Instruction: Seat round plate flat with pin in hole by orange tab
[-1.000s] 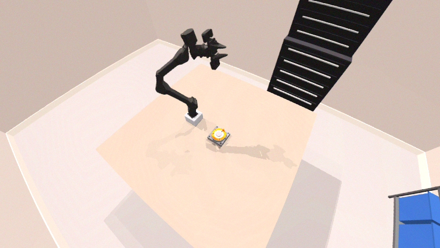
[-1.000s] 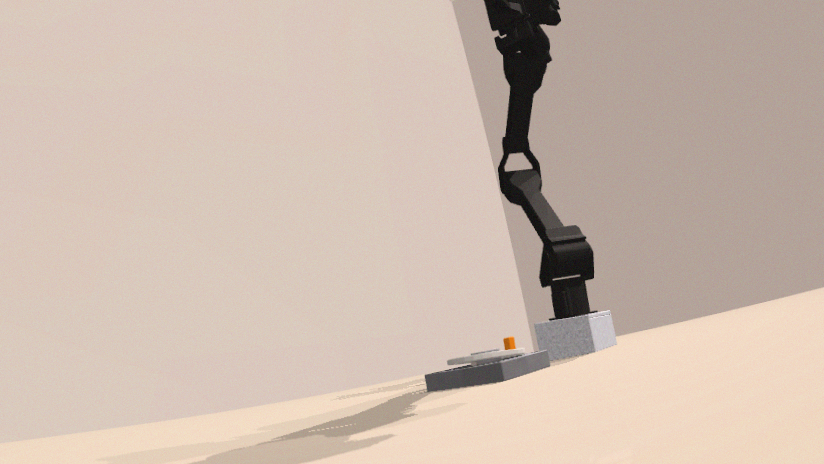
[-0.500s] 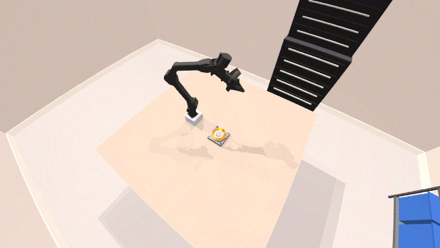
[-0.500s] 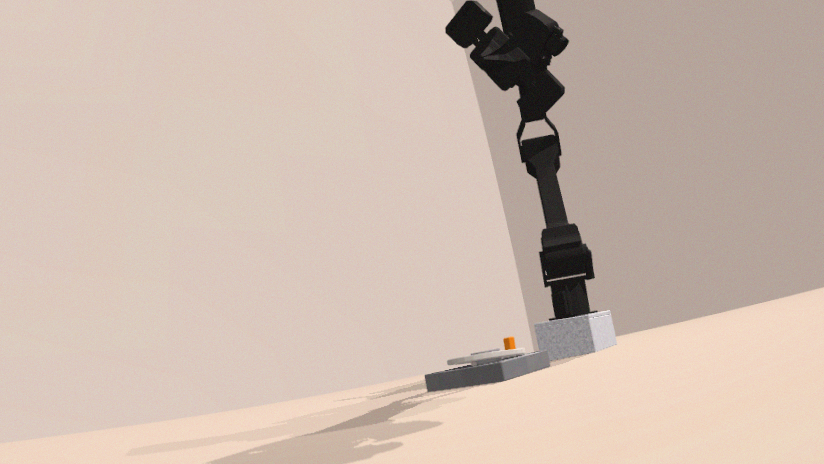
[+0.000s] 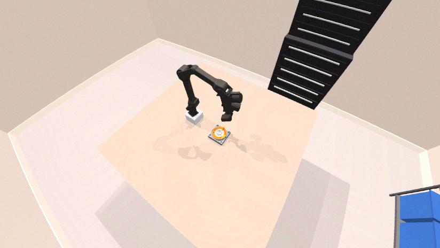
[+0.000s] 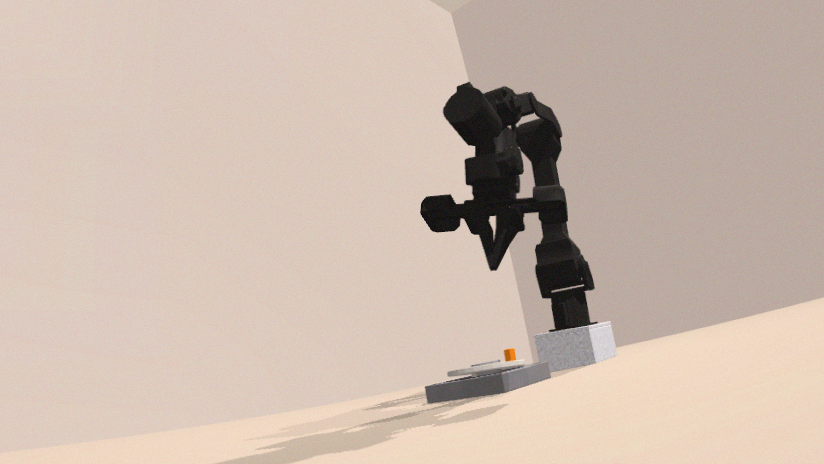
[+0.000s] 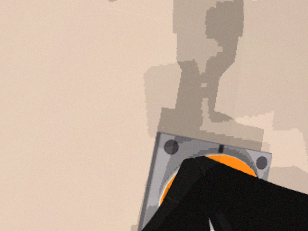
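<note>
Now: the plate 40 mm behind my gripper tip, 60 mm to the right of it and 110 mm below it. Also, from my gripper tip: base 30 mm behind, 80 mm to the right, 130 mm below.
</note>
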